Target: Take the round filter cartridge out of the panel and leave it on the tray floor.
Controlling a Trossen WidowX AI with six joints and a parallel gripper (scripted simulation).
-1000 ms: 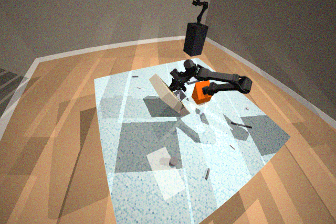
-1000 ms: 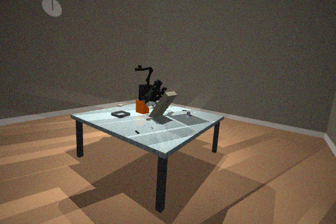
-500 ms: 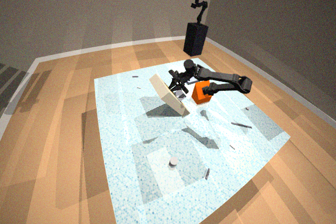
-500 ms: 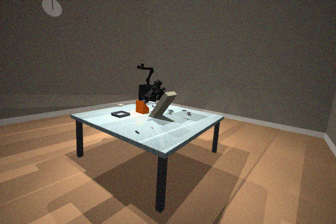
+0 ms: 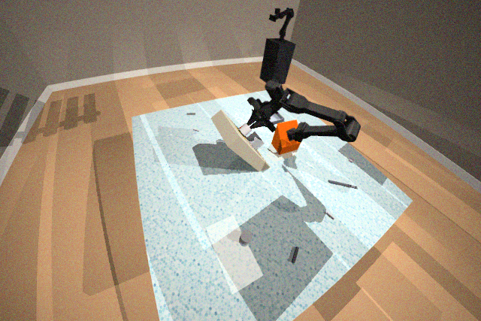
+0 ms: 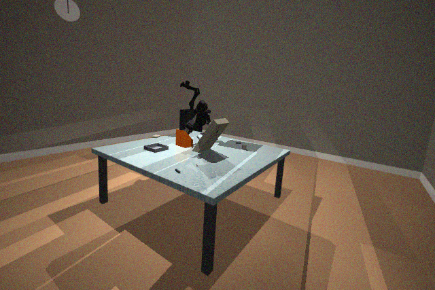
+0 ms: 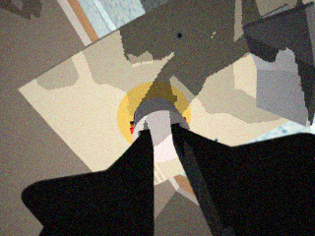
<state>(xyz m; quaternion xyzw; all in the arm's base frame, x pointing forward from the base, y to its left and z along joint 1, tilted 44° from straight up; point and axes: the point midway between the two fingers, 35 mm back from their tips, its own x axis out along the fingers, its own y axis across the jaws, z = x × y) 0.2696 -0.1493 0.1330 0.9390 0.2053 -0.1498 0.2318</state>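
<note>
The service panel is 100 mm below my gripper tip. From my gripper tip the other things lie so: tray (390 mm behind, 260 mm to the right, 240 mm below); round filter cartridge (10 mm below, 10 mm ahead).
</note>
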